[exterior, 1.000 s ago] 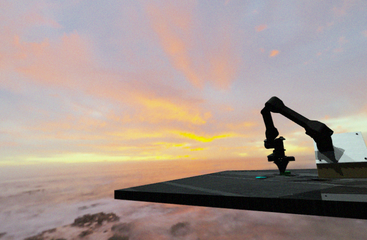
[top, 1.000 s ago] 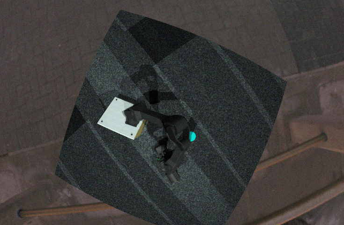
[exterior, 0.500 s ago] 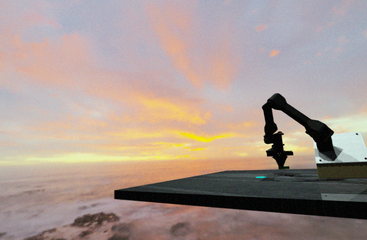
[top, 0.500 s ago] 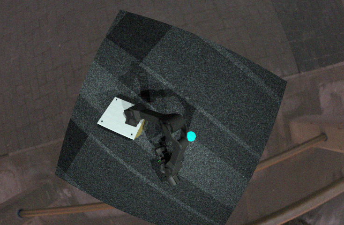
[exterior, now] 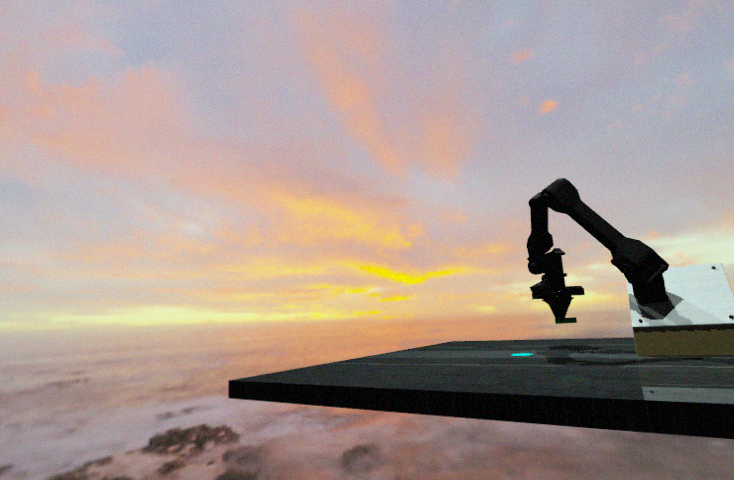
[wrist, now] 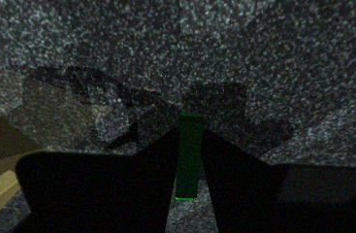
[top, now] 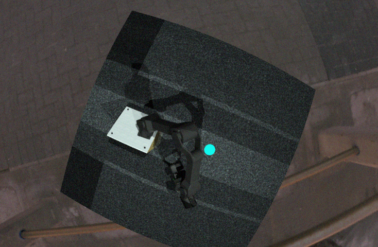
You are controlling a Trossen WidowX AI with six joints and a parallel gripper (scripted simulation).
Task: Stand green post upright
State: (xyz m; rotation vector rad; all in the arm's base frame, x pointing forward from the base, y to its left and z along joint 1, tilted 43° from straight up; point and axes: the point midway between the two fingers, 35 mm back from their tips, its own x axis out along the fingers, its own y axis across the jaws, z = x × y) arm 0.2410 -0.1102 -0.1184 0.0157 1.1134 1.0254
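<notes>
My gripper tip is now 100 mm short of the cyan circle, 170 mm to the right of it and 90 mm above it. The rest, counted from my gripper tip: green post (20 mm behind, 10 mm to the right).
</notes>
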